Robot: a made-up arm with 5 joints. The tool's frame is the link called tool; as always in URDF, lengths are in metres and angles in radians.
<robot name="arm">
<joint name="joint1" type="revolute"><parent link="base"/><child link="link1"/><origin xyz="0.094 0 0.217" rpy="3.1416 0 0"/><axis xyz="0 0 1"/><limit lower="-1.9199" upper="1.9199" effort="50" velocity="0.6"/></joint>
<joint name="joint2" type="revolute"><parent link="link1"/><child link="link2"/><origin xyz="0.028 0.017 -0.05" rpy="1.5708 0 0"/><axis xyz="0 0 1"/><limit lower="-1.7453" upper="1.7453" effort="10" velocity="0.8"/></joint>
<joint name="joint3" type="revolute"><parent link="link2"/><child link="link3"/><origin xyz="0.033 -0.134 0"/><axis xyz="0 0 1"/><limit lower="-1.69" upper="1.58" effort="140" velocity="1.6"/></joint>
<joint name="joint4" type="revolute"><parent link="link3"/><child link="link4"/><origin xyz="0.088 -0.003 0"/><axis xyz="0 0 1"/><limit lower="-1.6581" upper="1.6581" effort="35" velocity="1.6"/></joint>
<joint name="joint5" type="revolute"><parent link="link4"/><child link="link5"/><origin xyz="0.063 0 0.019" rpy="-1.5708 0 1.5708"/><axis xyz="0 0 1"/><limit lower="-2.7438" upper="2.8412" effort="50" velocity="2.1"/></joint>
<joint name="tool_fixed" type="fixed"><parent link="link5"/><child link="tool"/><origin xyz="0 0 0" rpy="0 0 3.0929"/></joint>
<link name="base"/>
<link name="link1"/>
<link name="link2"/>
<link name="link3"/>
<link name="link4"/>
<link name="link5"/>
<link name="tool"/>
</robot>
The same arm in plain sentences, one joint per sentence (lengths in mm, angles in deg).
The arm has five revolute joints in a row. What follows holds with every joint at zero, and every direction is one of the base frame's. The first joint lies 94 mm along +x and 217 mm along +z from the base frame's origin and rotates about -z, from -110 to 110 deg. The second joint lies 28 mm along +x and 17 mm along -y and 50 mm along +z from the first joint and rotates about +y, from -100 to 100 deg. The third joint lies 33 mm along +x and 134 mm along +z from the second joint and rotates about +y, from -96.83 to 90.53 deg. The fourth joint lies 88 mm along +x and 3 mm along +z from the third joint and rotates about +y, from -95 to 95 deg. The fifth joint lies 63 mm along +x and 19 mm along +y from the fourth joint and rotates about -x, from -157.21 to 162.79 deg. The tool frame, which is the frame that the pose is given for, lies at the same point as the fifth joint; its axes are the base frame's turned by roll 90, pitch -87.21 and yaw -90 deg (as in URDF: about the fixed x, then y, then z).
